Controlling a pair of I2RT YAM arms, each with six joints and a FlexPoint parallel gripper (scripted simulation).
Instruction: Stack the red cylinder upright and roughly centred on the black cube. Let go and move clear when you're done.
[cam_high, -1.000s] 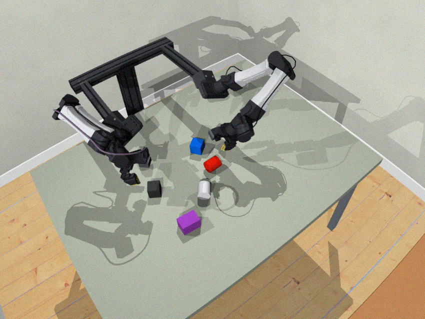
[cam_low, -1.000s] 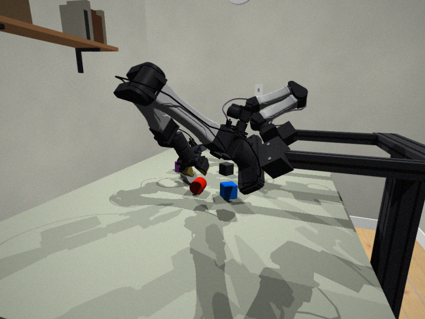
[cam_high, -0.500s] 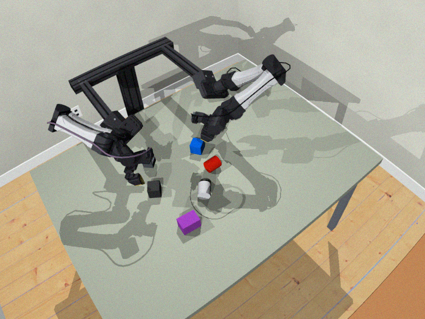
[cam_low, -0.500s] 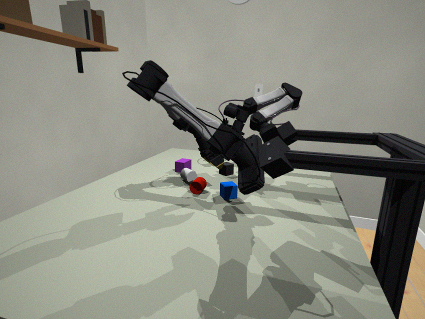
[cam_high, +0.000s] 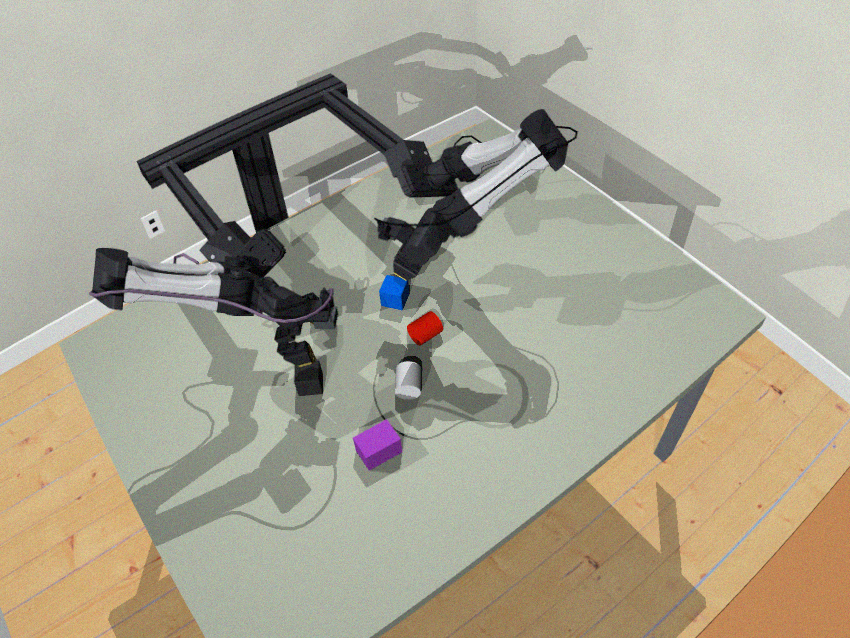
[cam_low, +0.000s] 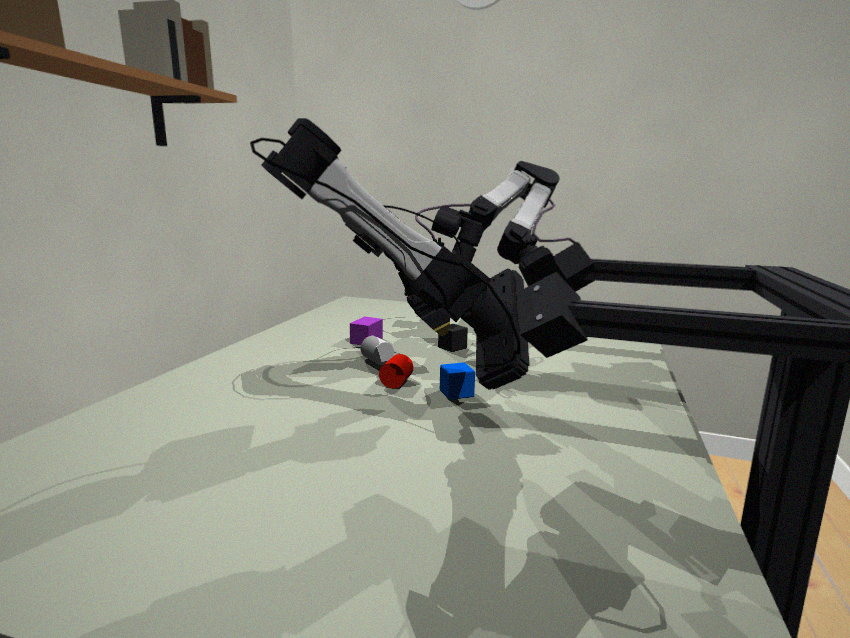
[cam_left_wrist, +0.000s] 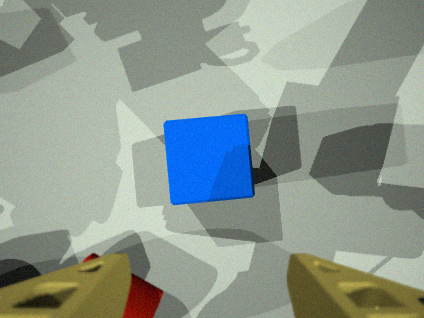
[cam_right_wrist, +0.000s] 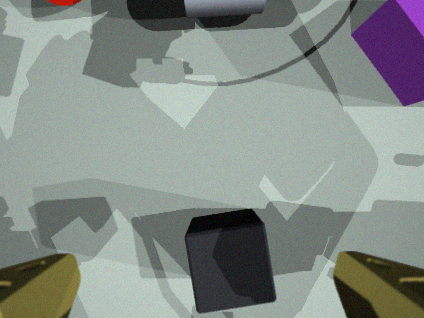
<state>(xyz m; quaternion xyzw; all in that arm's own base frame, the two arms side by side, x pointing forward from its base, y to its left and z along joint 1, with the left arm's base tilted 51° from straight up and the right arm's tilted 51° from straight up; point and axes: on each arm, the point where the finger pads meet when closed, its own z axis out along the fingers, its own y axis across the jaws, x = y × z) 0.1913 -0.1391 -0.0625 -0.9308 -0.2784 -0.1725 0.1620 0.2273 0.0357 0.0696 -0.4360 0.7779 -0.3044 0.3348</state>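
Observation:
Right now my right hand is 30 mm short of the red cylinder, 260 mm to the right of it and 120 mm above it. Also, from my right hand: purple block: 230 mm ahead, 120 mm below; then black cube: 10 mm behind, 40 mm to the right, 120 mm below; then white cylinder: 130 mm ahead, 140 mm to the left, 120 mm below.

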